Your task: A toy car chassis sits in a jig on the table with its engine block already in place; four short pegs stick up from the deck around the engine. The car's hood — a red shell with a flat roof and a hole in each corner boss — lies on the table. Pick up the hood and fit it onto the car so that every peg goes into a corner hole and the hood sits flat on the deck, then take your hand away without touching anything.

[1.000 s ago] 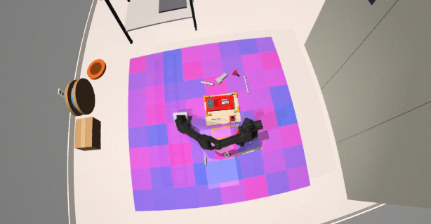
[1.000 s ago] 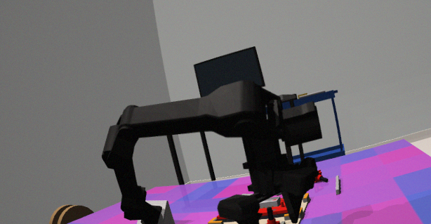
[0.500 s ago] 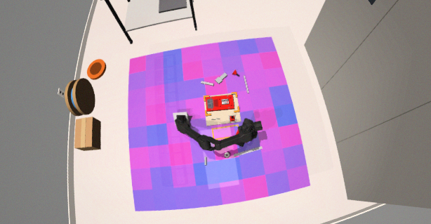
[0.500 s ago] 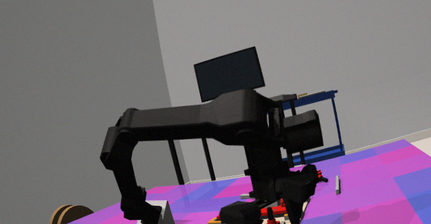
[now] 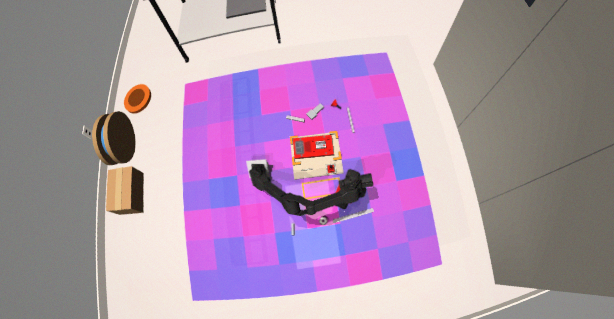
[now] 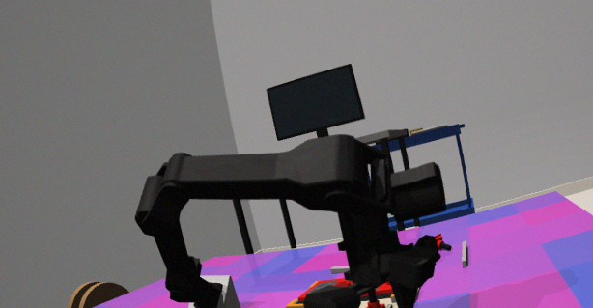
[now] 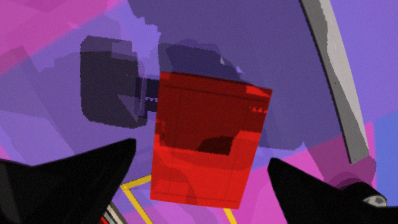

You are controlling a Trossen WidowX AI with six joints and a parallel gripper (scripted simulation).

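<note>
Now: the red hood 10 mm below my gripper tip. Also, from my gripper tip: beige jig plate (130 mm behind, 230 mm to the left, 20 mm below); wheel (120 mm behind, 130 mm to the right, 20 mm below).
</note>
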